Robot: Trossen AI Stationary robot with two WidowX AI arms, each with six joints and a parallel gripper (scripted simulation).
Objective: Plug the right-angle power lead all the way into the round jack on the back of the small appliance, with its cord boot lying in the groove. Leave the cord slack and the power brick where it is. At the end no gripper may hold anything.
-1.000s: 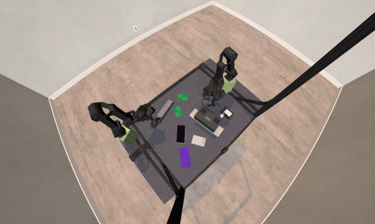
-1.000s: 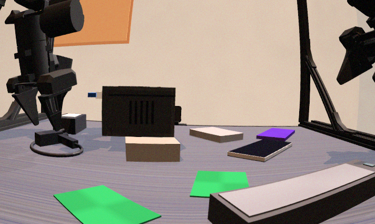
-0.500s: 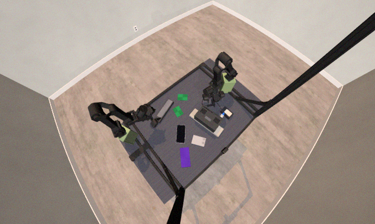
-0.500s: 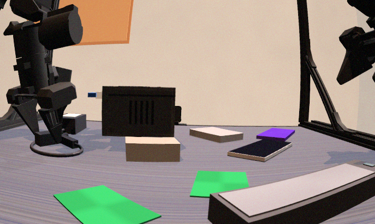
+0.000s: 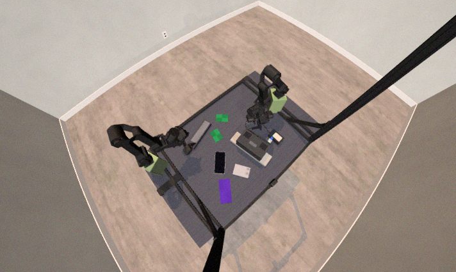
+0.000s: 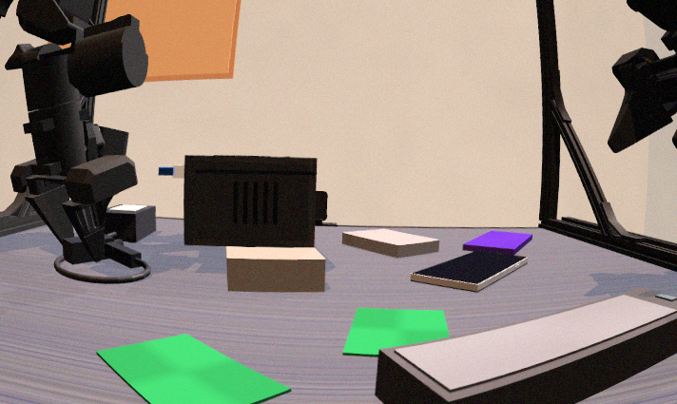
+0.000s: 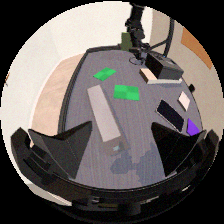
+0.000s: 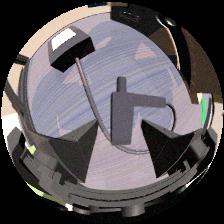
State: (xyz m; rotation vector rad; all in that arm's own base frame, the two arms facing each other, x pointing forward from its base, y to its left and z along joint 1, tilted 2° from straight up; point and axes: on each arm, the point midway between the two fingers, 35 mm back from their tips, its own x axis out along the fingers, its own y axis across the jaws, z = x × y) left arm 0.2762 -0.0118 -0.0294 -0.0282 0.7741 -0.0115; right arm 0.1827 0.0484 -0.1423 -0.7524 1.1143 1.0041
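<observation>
The black right-angle plug lies 30 mm below my right hand, 20 mm to the left of it and 20 mm behind it. Round my right hand: block: 160 mm to the left, 140 mm behind, 20 mm below.
</observation>
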